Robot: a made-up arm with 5 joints.
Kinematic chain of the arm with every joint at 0, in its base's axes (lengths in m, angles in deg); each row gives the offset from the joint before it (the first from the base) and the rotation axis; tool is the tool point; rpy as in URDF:
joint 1: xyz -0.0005 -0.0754 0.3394 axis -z
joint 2: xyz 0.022 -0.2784 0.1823 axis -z
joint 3: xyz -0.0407 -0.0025 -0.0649 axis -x
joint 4: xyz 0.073 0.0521 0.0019 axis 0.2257 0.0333 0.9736
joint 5: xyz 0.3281 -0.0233 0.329 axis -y
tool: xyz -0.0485 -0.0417 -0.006 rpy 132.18 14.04 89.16
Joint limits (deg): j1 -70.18..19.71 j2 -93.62..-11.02 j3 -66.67..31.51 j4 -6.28..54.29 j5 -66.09..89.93
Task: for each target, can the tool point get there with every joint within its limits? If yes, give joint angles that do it. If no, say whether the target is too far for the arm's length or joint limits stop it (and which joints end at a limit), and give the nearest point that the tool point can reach.
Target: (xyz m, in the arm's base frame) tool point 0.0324 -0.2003 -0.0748
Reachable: no: joint limits stop it (at a limit: joint 1, joint 2, joint 3, joint 4) | nearest point 0.2904 -0.0977 0.5345 | short by 0.670 m
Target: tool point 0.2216 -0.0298 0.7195
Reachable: yes | joints -5.22 -86.28 -34.01 2.84 5.85
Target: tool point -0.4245 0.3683 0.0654
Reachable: no: joint limits stop it (at a limit: joint 1, joint 3, joint 4, joint 5) | nearest point -0.2807 0.0759 0.5788 | short by 0.608 m
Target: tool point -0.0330 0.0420 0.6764
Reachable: yes | joints 1.74 -66.26 22.89 30.48 46.64
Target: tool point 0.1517 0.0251 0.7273
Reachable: yes | joints -16.38 -83.57 -37.01 20.71 52.49
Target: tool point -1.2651 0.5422 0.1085
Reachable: no: too far | nearest point -0.3158 0.0567 0.5788 | short by 1.165 m
